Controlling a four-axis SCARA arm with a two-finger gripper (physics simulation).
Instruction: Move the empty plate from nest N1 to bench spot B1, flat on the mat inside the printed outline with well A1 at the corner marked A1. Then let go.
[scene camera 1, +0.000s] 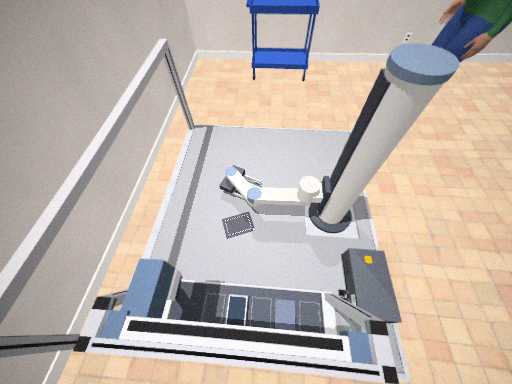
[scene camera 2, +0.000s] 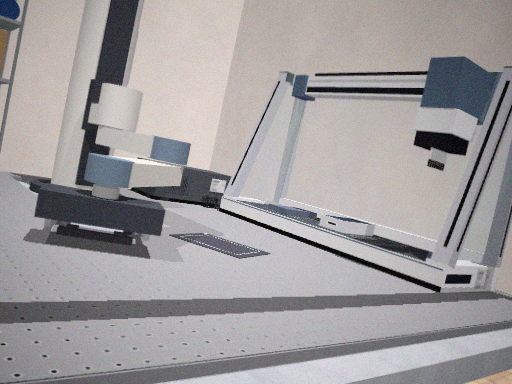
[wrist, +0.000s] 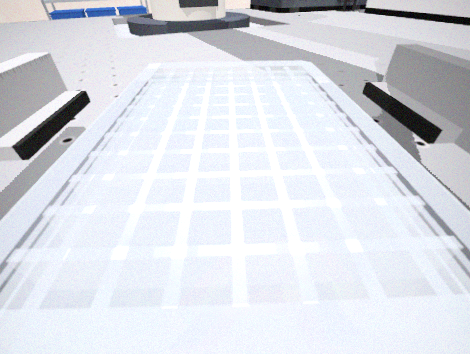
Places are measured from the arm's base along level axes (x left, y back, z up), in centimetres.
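Pixels of known places: gripper, fingertip midpoint: (wrist: 228, 72); arm's base, origin of the base link: (scene camera 1: 329, 214) (wrist: 191, 27).
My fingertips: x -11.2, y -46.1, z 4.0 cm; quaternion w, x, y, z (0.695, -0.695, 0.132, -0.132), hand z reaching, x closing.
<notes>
Ahead of a thing's pixels: the offset from my fingertips to its top centre. "spot": to the spot under its first point. Level surfaces: height alone.
The clear plate @(dx -1.5, dy -3.7, dz -0.1 cm) (wrist: 235, 175), with a grid of wells, fills the middle of the wrist view. My gripper (scene camera 1: 232, 179) (scene camera 2: 95, 232) (wrist: 228, 72) is open. Its two fingers with black pads stand one at each long side of the plate, with a visible gap on both sides. In the scene views the plate is hidden under the gripper head, and what it rests on does not show. A dark mat @(dz -2.5 cm) (scene camera 1: 238, 225) (scene camera 2: 220, 245) with a printed light outline lies on the table a little apart from the gripper. Its label and corner mark are not legible.
The arm's column (scene camera 1: 370, 150) (scene camera 2: 75, 100) stands on the table. A gantry machine @(spot: dx +75.8, dy +1.8, dz +48.1 cm) (scene camera 1: 235, 336) (scene camera 2: 370, 83) with a slotted deck stands beyond the mat. A dark grey box @(spot: dx +54.7, dy +58.5, dz +8.8 cm) (scene camera 1: 375, 290) is beside it. A blue cart (scene camera 1: 283, 8) and a person (scene camera 1: 460, 30) are behind the table.
</notes>
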